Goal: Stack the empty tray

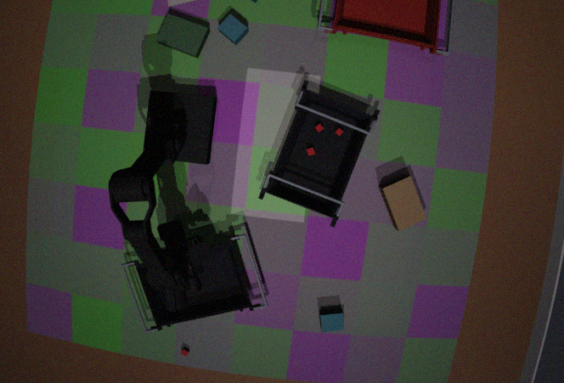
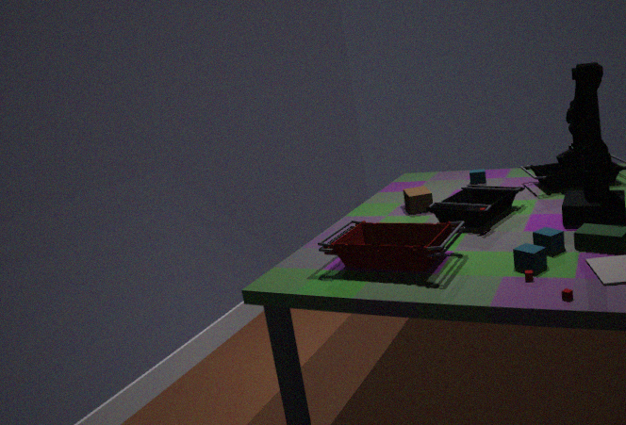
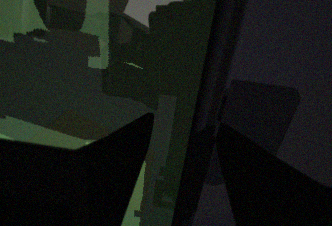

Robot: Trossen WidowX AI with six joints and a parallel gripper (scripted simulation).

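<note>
My gripper tip is 50 mm short of the black tray, 70 mm to the left of it and 30 mm below it. The rest, counted from my gripper tip: green box (180 mm behind, 540 mm to the left, 10 mm above); tan box (500 mm ahead, 300 mm to the left, 20 mm above); white sheet (250 mm behind, 700 mm to the left, 10 mm below).
</note>
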